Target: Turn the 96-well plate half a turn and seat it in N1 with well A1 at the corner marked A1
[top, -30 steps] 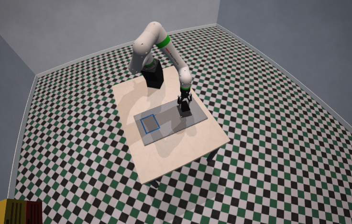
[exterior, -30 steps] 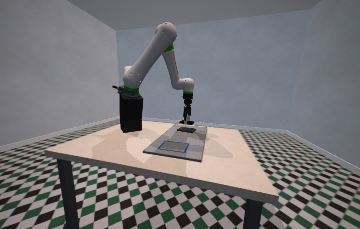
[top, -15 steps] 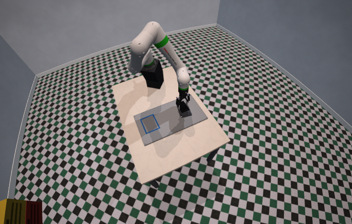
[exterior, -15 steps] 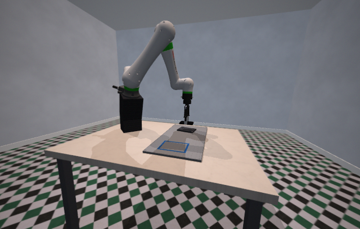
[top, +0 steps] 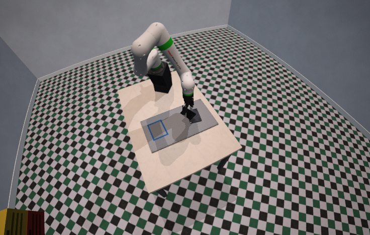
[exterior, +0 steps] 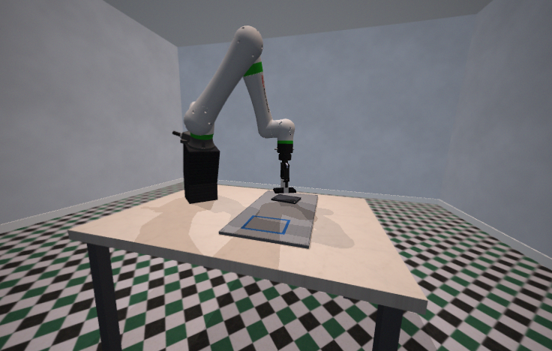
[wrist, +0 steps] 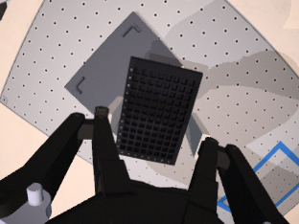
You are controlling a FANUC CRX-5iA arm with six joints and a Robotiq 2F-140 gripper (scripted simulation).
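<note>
The white A1 mark lies 9 cm below my hand and 7 cm ahead of it. From my hand the other things lie so: dark plate nest N1: 9 cm below, 6 cm to the left; black 96-well plate: 2 cm below.
</note>
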